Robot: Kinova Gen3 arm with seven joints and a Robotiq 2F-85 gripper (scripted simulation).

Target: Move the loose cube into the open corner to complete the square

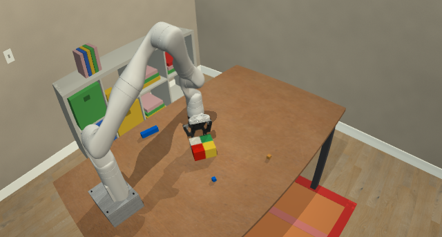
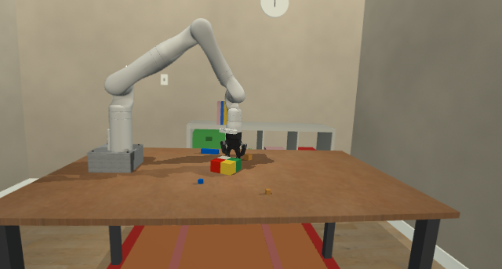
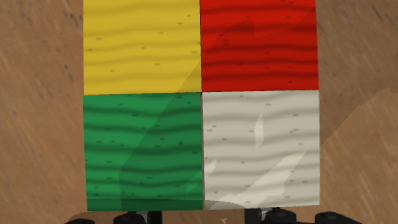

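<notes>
Right now my hand is 4 cm past the white cube, 2 cm to the left of it and 1 cm above it. The rest, counted from my hand: green cube (4 cm to the right, 1 cm below, 1 cm ahead); red cube (7 cm to the right, 6 cm behind, 1 cm below); yellow cube (9 cm to the right, 1 cm below, 1 cm behind).
</notes>
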